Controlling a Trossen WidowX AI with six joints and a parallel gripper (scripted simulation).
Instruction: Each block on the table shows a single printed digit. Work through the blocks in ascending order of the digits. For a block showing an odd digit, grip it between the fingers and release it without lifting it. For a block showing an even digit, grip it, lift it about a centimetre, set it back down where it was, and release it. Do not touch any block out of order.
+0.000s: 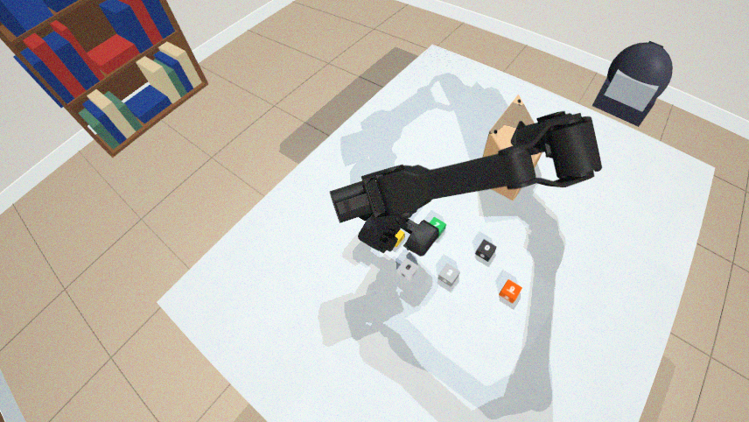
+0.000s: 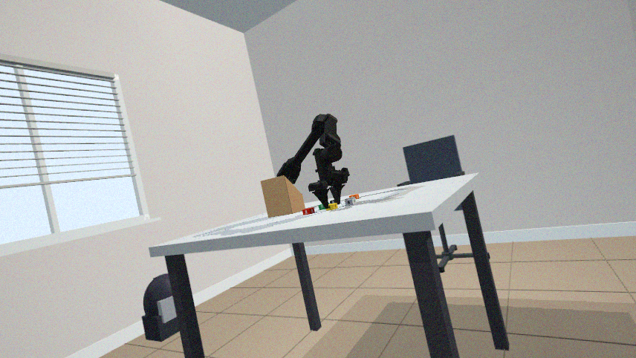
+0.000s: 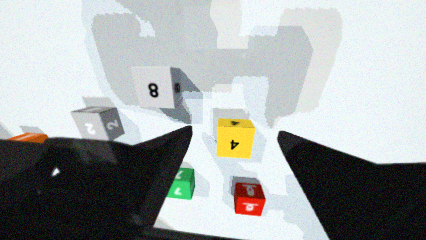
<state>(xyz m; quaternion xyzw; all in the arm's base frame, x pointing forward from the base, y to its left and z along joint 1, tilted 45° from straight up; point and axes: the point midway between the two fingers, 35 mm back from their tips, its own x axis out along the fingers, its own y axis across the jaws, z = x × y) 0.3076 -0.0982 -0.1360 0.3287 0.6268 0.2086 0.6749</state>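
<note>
Now: gripper tip 10 mm past the yellow block. From my gripper tip the other things lie so: red block (100 mm behind, 10 mm to the right); white block (50 mm ahead, 60 mm to the left); green block marked 7 (70 mm behind, 70 mm to the left).
</note>
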